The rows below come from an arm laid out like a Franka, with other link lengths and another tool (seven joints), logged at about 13 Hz.
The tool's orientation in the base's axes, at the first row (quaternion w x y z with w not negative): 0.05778 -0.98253 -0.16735 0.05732
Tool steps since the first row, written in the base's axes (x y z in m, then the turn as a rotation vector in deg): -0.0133 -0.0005 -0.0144 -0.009 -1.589 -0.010; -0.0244 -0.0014 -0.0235 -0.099 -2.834 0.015; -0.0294 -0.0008 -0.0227 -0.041 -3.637 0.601; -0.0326 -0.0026 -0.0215 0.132 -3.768 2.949
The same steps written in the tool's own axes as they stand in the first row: -0.0113 -0.0019 0.0159 -0.541 1.488 -0.139; -0.0212 -0.0034 0.0263 -1.045 2.622 -0.269; -0.0257 -0.0057 0.0262 -1.315 3.316 -0.931; -0.0294 -0.0052 0.0253 -1.415 3.183 -3.283
